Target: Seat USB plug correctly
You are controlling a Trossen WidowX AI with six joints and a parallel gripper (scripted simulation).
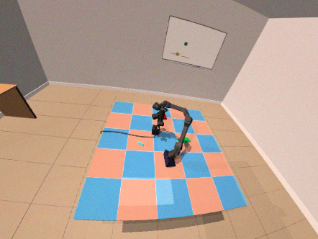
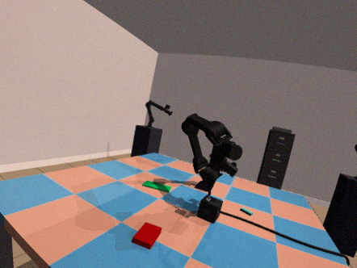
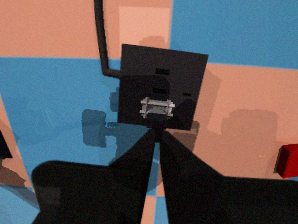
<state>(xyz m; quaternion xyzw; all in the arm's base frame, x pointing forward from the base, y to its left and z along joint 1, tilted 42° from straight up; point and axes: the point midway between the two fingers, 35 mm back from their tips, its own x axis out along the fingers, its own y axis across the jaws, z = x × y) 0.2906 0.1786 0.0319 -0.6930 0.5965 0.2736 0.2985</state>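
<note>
Now: gripper tip 2 cm above the USB plug. From my gripper tip the other things lie so: USB socket (5 cm below); red block (29 cm ahead, 8 cm to the right, 11 cm below); small teal piece (18 cm behind, 16 cm to the left, 12 cm below).
</note>
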